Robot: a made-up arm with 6 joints. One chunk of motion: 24 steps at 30 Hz.
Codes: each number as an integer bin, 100 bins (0 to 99) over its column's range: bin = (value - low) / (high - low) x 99, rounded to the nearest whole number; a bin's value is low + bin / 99 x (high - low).
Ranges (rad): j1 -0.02..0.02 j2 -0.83..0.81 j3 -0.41..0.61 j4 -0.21..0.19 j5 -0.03..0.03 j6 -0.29..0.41
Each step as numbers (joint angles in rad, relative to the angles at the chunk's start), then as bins.
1 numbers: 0.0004 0.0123 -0.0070 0.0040 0.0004 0.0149
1 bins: 50 51 39 53 50 43
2 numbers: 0.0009 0.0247 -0.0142 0.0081 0.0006 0.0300
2 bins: 52 52 38 54 50 45
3 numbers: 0.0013 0.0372 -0.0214 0.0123 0.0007 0.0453
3 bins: 53 52 38 55 51 47
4 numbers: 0.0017 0.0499 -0.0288 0.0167 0.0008 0.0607
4 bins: 54 53 37 56 51 50
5 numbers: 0.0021 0.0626 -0.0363 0.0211 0.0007 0.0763
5 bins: 55 54 36 57 51 52
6 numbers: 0.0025 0.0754 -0.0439 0.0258 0.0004 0.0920
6 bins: 56 55 36 58 50 54
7 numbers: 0.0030 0.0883 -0.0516 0.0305 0.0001 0.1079
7 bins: 57 55 35 60 50 56
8 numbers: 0.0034 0.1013 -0.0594 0.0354 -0.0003 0.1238
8 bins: 58 56 34 61 49 59
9 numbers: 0.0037 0.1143 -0.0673 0.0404 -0.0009 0.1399
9 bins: 59 57 33 62 48 61
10 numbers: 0.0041 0.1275 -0.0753 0.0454 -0.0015 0.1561
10 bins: 60 58 32 63 47 63
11 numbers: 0.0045 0.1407 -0.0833 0.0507 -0.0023 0.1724
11 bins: 61 59 32 65 46 65
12 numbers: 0.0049 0.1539 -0.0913 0.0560 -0.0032 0.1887
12 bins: 62 59 31 66 44 68
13 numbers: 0.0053 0.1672 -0.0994 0.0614 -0.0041 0.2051
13 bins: 63 60 30 67 43 70
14 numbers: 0.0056 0.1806 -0.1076 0.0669 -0.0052 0.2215
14 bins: 63 61 29 69 41 72
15 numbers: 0.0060 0.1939 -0.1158 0.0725 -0.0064 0.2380
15 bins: 64 62 29 70 39 75
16 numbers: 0.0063 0.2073 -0.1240 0.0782 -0.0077 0.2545
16 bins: 65 63 28 71 37 77
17 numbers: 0.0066 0.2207 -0.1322 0.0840 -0.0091 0.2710
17 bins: 66 63 27 73 34 79
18 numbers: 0.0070 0.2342 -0.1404 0.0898 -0.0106 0.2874
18 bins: 67 64 26 74 32 82
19 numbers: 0.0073 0.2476 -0.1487 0.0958 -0.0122 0.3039
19 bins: 68 65 25 76 29 84
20 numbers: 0.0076 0.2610 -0.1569 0.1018 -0.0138 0.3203
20 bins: 68 66 25 77 27 86
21 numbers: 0.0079 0.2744 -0.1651 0.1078 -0.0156 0.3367
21 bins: 69 67 24 79 24 89
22 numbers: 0.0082 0.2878 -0.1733 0.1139 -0.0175 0.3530
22 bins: 70 67 23 80 21 91
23 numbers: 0.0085 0.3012 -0.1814 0.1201 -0.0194 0.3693
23 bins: 71 68 22 82 17 93
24 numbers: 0.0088 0.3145 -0.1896 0.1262 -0.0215 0.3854
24 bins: 71 69 21 83 14 96
